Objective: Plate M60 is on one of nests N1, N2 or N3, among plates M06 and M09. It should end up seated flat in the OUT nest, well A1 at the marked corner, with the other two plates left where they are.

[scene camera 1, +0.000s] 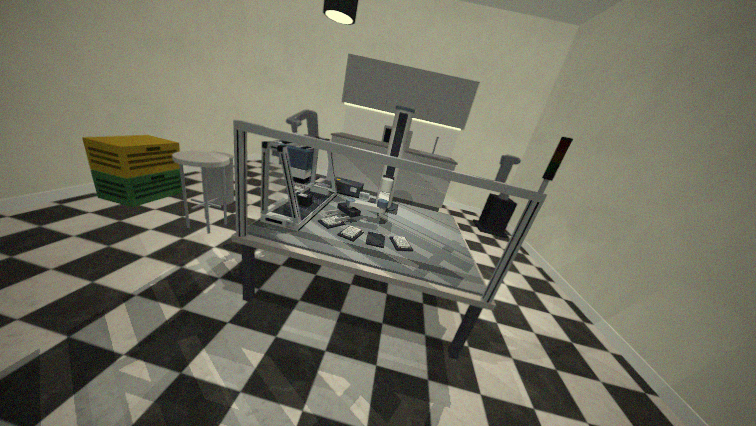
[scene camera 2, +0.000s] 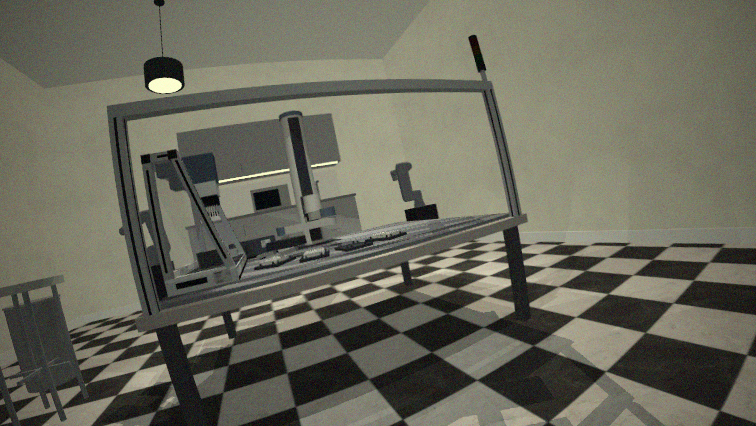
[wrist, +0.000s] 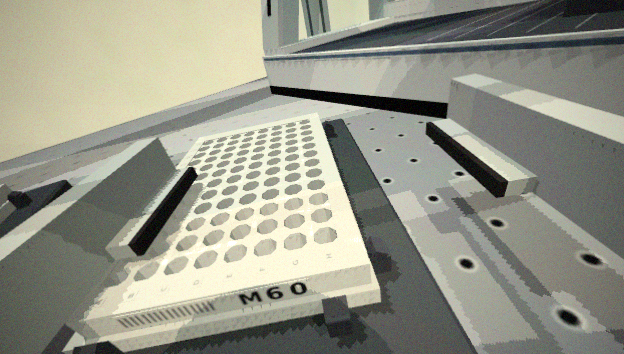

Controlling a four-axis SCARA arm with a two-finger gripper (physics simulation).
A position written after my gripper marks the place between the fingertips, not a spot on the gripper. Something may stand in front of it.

In view: my gripper [wrist: 303, 132] and a raised ledge [wrist: 580, 74].
